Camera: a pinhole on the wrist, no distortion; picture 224 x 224 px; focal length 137.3 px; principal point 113.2 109.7 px. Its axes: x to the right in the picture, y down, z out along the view. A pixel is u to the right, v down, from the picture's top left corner.
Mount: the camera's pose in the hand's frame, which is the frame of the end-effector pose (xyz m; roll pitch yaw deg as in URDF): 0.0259 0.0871 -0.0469 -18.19 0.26 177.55
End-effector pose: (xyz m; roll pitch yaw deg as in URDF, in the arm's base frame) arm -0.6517 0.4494 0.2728 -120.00 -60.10 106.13
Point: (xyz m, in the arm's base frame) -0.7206 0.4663 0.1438
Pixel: 218.6 102.9
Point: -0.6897 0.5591 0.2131
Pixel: 139.8 34.4
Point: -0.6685 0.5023 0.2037
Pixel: 199.1 94.4
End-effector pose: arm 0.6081 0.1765 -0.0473 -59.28 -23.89 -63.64
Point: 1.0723 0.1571 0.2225
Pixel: 25.1 64.9
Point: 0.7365 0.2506 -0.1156
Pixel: 182.0 23.0
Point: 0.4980 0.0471 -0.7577
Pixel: behind the camera
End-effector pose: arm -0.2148 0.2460 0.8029 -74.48 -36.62 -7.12
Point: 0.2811 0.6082 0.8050
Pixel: outside the picture
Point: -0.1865 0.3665 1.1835
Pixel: 20.2 207.5
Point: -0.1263 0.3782 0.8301
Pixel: 74.8 86.5
